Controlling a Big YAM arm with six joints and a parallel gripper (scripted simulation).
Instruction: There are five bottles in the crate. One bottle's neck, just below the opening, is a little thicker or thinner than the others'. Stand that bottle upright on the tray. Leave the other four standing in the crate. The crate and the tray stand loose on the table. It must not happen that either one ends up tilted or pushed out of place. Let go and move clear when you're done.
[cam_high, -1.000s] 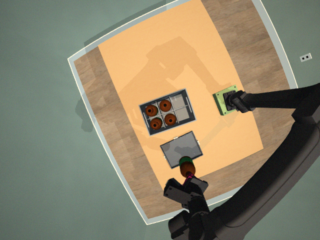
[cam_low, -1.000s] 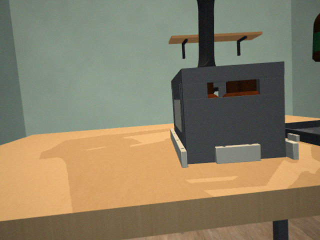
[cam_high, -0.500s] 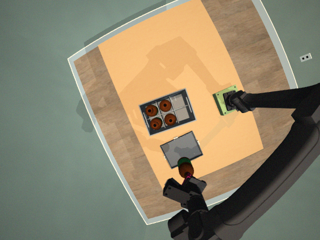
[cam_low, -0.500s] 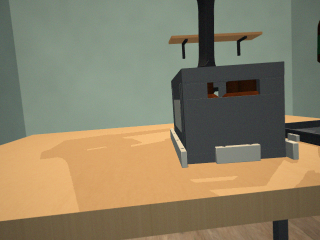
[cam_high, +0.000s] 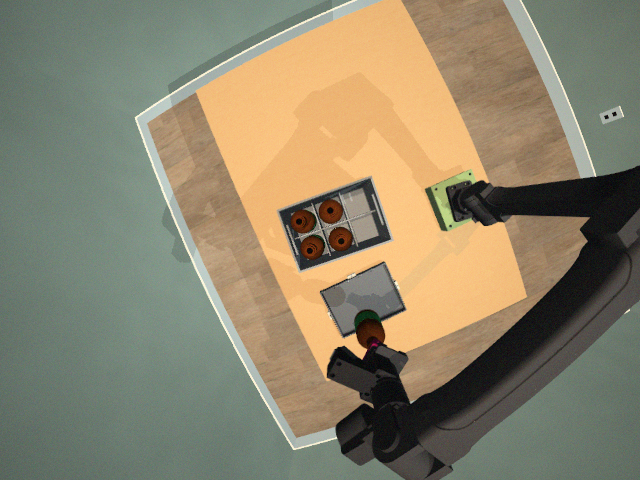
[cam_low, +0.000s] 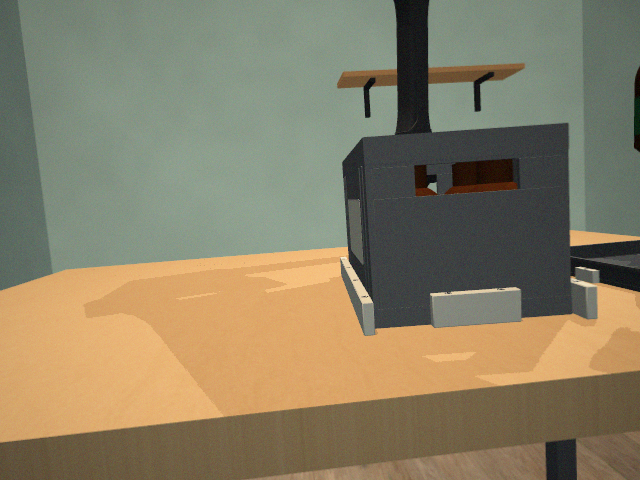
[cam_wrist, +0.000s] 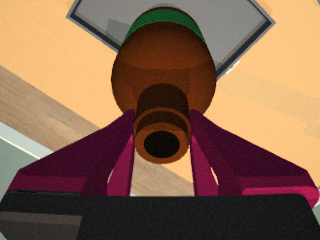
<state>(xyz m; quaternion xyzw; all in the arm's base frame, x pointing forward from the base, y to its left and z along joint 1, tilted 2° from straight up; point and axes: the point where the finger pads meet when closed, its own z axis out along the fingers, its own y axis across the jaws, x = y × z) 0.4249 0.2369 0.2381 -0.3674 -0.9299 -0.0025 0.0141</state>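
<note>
The grey tray is 10 mm behind my hand, 10 mm to the right of it and 280 mm below it. From my hand the other things lie so: dark grey crate 290 mm to the right, 210 mm below.
</note>
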